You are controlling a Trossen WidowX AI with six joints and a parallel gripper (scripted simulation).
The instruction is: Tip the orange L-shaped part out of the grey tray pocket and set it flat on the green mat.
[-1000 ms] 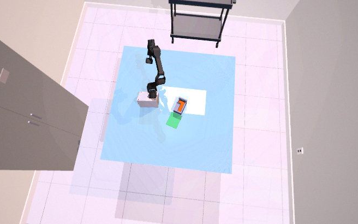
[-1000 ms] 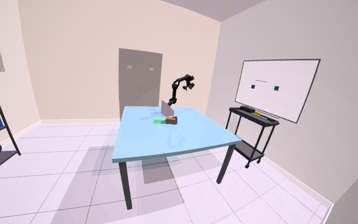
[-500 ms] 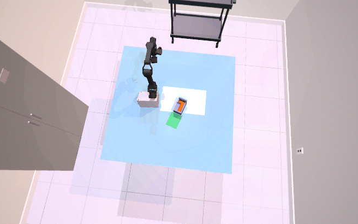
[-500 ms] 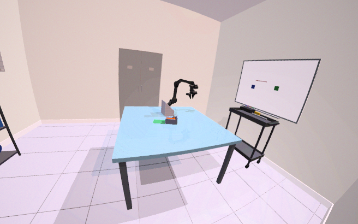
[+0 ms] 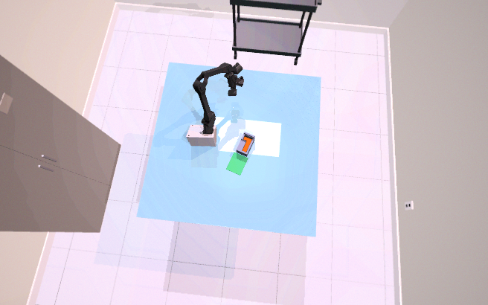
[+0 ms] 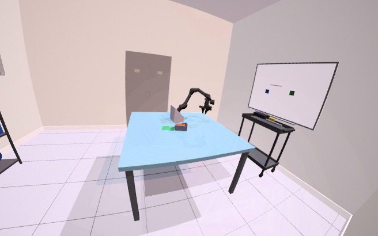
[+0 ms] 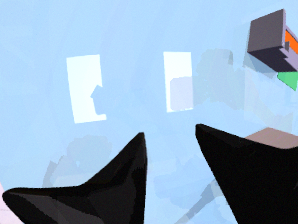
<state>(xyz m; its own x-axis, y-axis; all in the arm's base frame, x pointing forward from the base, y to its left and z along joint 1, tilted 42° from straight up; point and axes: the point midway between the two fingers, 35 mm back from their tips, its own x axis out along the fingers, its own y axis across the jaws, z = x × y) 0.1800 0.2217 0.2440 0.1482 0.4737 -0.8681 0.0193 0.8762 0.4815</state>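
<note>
The orange L-shaped part is 90 mm ahead of my gripper tip, 360 mm to the right of it and 110 mm below it. Round my gripper tip: grey tray: 90 mm ahead, 370 mm to the right, 170 mm below; then green mat: 30 mm ahead, 520 mm to the right, 170 mm below.
</note>
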